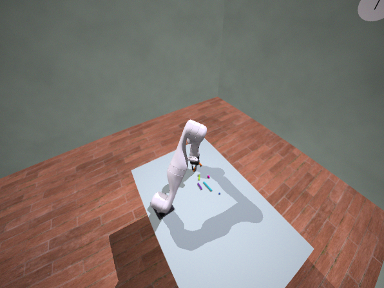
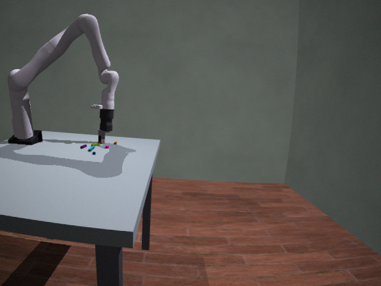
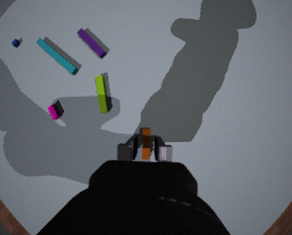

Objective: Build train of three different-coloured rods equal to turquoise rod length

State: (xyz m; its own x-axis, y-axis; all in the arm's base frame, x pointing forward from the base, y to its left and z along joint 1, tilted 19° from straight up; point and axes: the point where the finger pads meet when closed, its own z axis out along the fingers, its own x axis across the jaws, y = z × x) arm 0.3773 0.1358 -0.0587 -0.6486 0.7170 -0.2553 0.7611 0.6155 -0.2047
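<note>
Right now the blue rod is 30 cm to the right of my hand, 3 cm ahead of it and 2 cm below it. Also, from my hand: lime rod 9 cm to the right, 2 cm below, 1 cm behind; magenta rod 13 cm to the right, 6 cm ahead, 2 cm below; purple rod 16 cm to the right, 5 cm behind, 2 cm below.
</note>
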